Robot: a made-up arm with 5 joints.
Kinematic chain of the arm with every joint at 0, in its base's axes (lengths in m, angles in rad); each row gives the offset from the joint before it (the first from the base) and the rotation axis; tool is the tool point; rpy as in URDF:
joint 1: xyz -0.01 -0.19 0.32 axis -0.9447 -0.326 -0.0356
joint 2: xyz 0.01 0 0.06 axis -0.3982 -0.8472 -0.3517
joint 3: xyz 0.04 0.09 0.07 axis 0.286 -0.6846 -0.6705
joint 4: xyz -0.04 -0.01 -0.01 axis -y
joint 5: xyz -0.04 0.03 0 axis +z
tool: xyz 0.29 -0.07 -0.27 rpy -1.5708 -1.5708 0
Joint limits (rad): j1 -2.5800..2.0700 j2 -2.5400..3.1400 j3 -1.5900..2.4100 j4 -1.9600..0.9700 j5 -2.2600..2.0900
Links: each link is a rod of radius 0.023 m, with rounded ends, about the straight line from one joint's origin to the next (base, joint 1, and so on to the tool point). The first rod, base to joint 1, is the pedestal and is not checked.
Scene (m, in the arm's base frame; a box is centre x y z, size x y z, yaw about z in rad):
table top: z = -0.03
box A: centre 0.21 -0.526 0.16 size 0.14 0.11 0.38 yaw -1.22
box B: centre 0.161 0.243 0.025 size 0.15 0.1 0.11 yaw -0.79
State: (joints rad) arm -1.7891 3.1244 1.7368 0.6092 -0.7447
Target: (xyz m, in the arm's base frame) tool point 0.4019 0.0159 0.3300
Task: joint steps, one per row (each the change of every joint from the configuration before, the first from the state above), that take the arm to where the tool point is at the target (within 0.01 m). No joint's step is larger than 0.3 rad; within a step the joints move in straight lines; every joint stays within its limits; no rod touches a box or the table.
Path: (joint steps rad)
1: 0.0495 -0.2860 -0.1238 -0.0816 0.0347
2: 0.0494 -0.2861 -0.1238 -0.0815 0.0346
3: 0.0495 -0.2860 -0.1237 -0.0816 0.0347
4: 0.0495 -0.2860 -0.1238 -0.0815 0.0346
5: 0.0494 -0.2861 -0.1238 -0.0816 0.0347
6: 0.0495 -0.2860 -0.1238 -0.0816 0.0346
7: -0.1335 -0.0201 0.2034 -0.2259 -0.2631
8: -0.1335 -0.0201 0.2034 -0.2260 -0.2632
9: -0.1335 -0.0201 0.2034 -0.2259 -0.2631
10: -0.1335 -0.0201 0.2034 -0.2260 -0.2632
11: -0.1336 -0.0201 0.2034 -0.2259 -0.2631

